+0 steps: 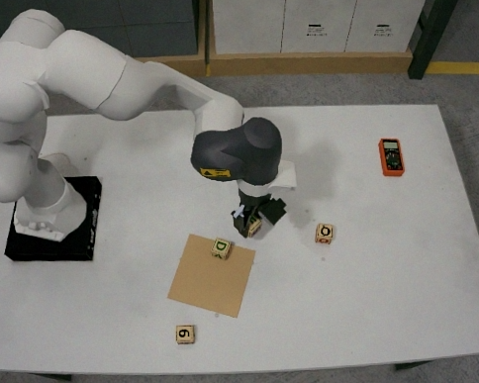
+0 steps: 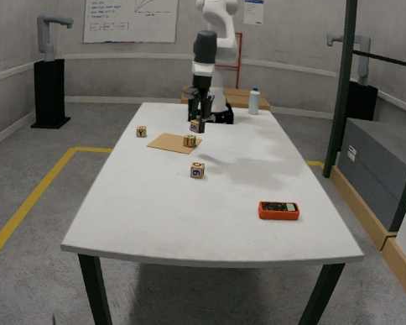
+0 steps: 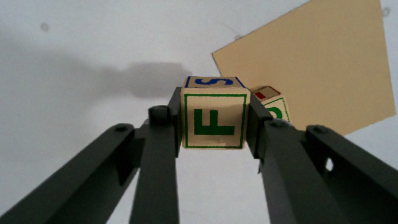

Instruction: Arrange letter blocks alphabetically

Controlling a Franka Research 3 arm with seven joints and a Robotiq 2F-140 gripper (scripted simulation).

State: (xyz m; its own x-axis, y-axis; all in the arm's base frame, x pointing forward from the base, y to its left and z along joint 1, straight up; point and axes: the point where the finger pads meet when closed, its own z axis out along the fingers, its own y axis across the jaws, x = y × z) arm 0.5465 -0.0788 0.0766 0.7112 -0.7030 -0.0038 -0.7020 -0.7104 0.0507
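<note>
Right now my hand is 110 mm past the tan mat, 100 mm to the left of it and 130 mm above it. Round my hand: orange multimeter: 470 mm ahead, 270 mm to the left, 120 mm below; block: 80 mm behind, 30 mm to the right, 110 mm below; white bottle: 740 mm behind, 350 mm to the left, 50 mm below.
</note>
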